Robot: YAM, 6 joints.
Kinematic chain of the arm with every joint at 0, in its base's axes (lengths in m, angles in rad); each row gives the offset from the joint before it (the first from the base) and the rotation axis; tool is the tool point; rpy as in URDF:
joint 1: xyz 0 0 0.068 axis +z
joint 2: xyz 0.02 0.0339 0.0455 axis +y
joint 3: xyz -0.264 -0.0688 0 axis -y
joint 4: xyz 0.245 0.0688 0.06 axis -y
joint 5: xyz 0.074 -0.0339 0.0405 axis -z
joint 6: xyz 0.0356 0 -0.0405 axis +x
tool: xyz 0 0 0 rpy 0 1.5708 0
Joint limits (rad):
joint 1: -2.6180..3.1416
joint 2: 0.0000..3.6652
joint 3: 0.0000..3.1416
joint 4: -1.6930..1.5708
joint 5: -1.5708..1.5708
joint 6: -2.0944..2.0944
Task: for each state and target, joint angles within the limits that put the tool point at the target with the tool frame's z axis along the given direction. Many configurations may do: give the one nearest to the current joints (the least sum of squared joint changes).
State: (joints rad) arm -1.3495 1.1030 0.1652 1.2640 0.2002 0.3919
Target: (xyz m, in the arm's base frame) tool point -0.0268 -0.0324 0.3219 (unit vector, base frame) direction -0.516 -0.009 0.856
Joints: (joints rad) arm -1.8275 0.3252 0.1665 1.5677 0.5202 0.3919
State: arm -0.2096 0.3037 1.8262 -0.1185 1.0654 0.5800
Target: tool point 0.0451 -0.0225 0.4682 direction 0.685 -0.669 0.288
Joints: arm 0.0636 0.4904 1.1019 -0.1893 0.7913 0.5800
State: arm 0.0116 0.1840 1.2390 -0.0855 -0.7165 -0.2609
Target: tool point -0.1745 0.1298 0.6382 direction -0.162 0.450 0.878
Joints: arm -0.5933 0.7171 2.0270 0.6751 -0.2865 -0.2609
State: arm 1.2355 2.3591 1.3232 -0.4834 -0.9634 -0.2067
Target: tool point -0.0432 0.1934 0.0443 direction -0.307 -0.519 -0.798
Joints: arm 1.7220 1.9840 0.6946 -0.8107 -0.3915 -0.2067
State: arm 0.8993 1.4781 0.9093 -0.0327 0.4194 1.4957
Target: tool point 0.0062 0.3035 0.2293 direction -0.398 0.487 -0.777
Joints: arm 1.4997 1.5080 1.0430 -0.5736 -0.4464 1.4957
